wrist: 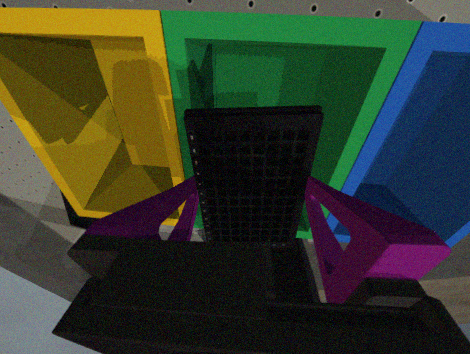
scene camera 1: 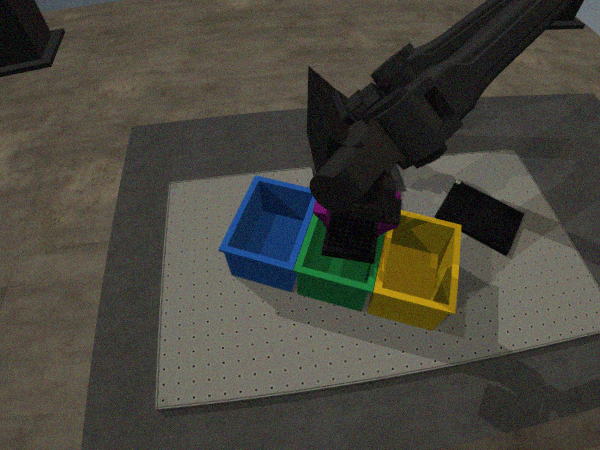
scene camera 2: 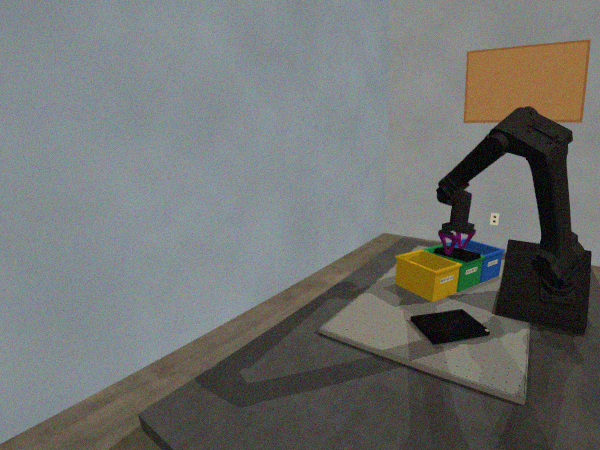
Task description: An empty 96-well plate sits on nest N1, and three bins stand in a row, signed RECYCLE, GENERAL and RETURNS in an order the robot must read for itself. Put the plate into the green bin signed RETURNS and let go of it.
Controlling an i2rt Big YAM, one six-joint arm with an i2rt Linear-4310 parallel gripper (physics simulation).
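Places are measured from the arm's base along level axes (x ahead, y left, z up), in metres.
Pixels of known places: gripper, fingertip midpoint: (wrist: 250, 182) (scene camera 1: 352, 229) (scene camera 2: 454, 252); arm's base, link origin: (scene camera 1: 352, 118) (scene camera 2: 556, 284).
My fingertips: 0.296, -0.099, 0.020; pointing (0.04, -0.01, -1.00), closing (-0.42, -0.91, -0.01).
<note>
Ahead of a thing's pixels: the offset from my fingertips to its top centre, as dx, dy, dz. Level surfaces: height alone.
The black 96-well plate @(-0.009, +0.004, +0.011) (scene camera 1: 350, 242) (scene camera 2: 469, 254) (wrist: 255, 165) is held roughly level between the purple fingers of my gripper (scene camera 1: 354, 226) (scene camera 2: 454, 251) (wrist: 250, 182), which is shut on its two long sides. The plate is over the opening of the green bin @(+0.007, -0.015, -0.008) (scene camera 1: 332, 292) (scene camera 2: 462, 281) (wrist: 290, 29), the middle one of the row. In scene camera 2 it is close to rim height; I cannot tell whether it is partly below the rim. In the wrist view its left edge is close to the bin's left rim. The bin's white label is too small to read.
The blue bin (scene camera 1: 260, 269) (scene camera 2: 491, 274) (wrist: 400, 85) and the yellow bin (scene camera 1: 410, 310) (scene camera 2: 420, 282) (wrist: 80, 22) stand against either side of the green one. A flat black nest @(-0.034, +0.313, -0.090) (scene camera 1: 480, 217) (scene camera 2: 450, 326) lies beyond the yellow bin on the perforated board @(dz -0.108) (scene camera 1: 225, 350) (scene camera 2: 370, 325).
</note>
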